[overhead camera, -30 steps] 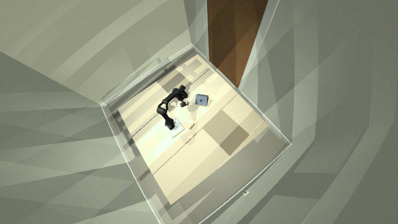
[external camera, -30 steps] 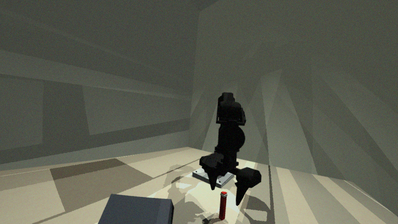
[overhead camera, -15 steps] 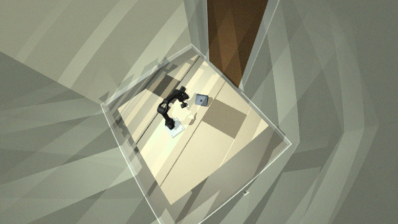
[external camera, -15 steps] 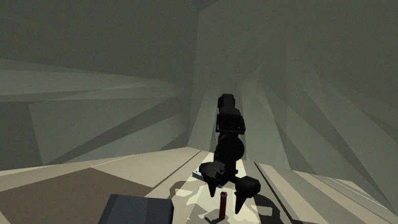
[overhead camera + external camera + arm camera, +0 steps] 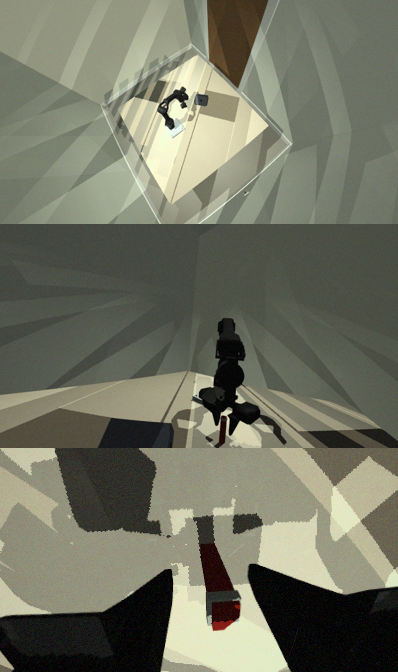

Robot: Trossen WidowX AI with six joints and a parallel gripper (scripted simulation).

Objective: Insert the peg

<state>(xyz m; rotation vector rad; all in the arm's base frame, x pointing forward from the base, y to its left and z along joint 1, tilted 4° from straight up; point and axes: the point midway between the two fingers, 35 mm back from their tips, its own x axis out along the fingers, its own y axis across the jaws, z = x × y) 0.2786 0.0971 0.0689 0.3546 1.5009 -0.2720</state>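
The red peg is 2 cm above my gripper tip. Round my gripper tip: panel (17 cm ahead, 14 cm to the right, 2 cm above).
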